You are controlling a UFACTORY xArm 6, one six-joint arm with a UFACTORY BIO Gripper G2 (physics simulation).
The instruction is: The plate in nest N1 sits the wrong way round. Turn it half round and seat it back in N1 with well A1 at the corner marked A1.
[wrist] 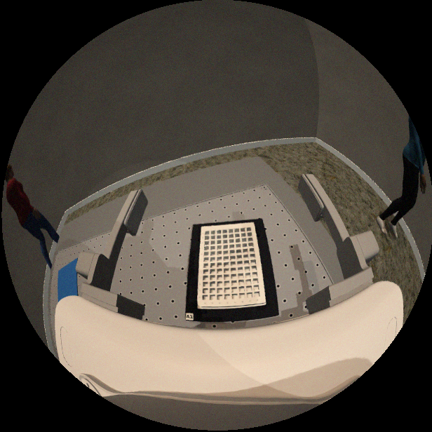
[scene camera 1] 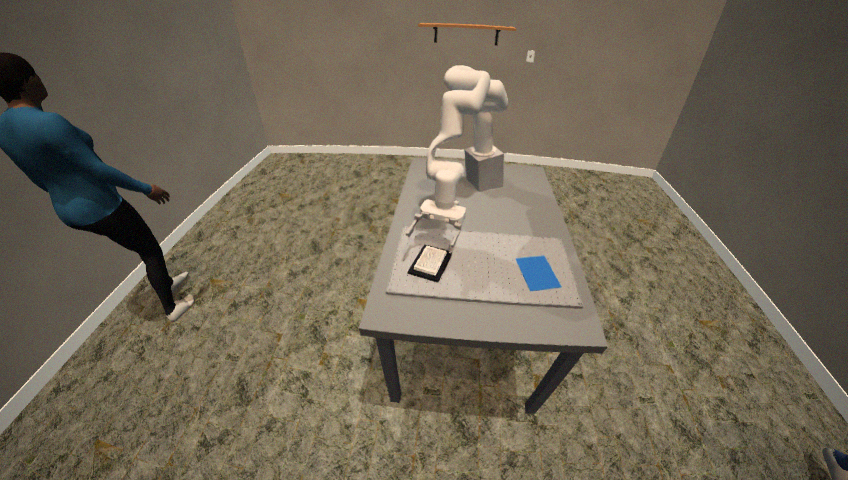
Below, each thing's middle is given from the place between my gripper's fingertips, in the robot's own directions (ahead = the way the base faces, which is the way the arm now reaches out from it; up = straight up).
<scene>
My gripper is now 11 cm above the cream well plate [wrist: 229, 269], 2 cm past it and 1 cm to the right of it. From my hand the other things lie so: blue rectangle [scene camera 1: 538, 274]: 42 cm to the left, 13 cm below, 4 cm behind; then black nest [wrist: 246, 313]: 13 cm below, 2 cm behind, 1 cm to the left.
</scene>
